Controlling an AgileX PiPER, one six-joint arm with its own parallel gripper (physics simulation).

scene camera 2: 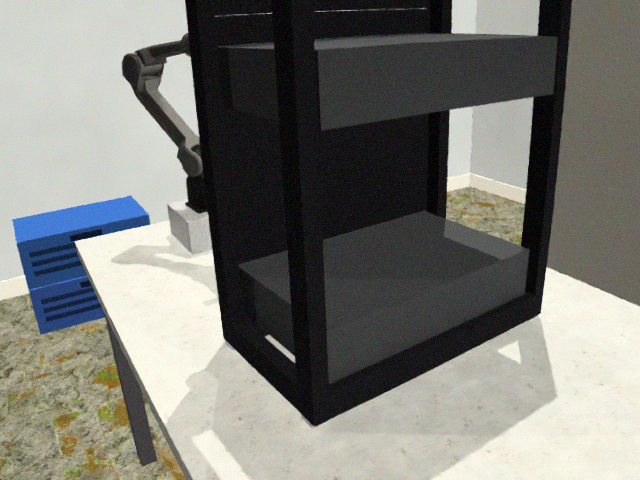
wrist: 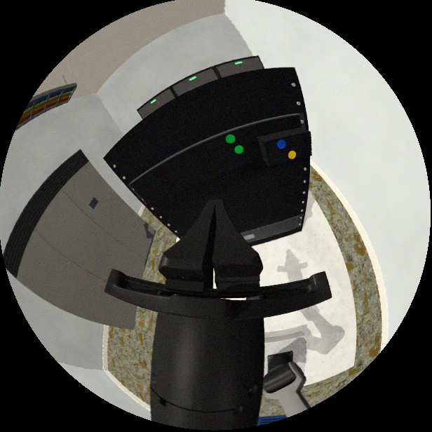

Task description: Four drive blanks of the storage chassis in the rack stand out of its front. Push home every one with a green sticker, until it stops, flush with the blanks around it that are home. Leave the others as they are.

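Observation:
In the wrist view, the dark front of the storage chassis [wrist: 200, 167] sits in the black rack [scene camera 2: 301, 206] [wrist: 210, 107]. A blank with a green sticker [wrist: 230, 138] and a lower one with a green sticker [wrist: 239, 149] look level with the dark front around them, though the dim surface hides small steps. At the right, a blank with a blue sticker [wrist: 281, 144] and one below it with a yellow sticker [wrist: 292, 155] stand out clearly. My gripper [wrist: 216, 207] is shut and empty, its tips in front of and below the green stickers in that view. The rack hides it in the scene view.
The rack stands on the pale table [scene camera 2: 413, 439] [wrist: 330, 280]. Several boxes with green lights [wrist: 194, 80] show above it. Blue drawers [scene camera 2: 82, 222] stand beside the table. A large grey cabinet [wrist: 100, 235] is at the left in the wrist view. My arm [scene camera 2: 168, 116] is behind the rack.

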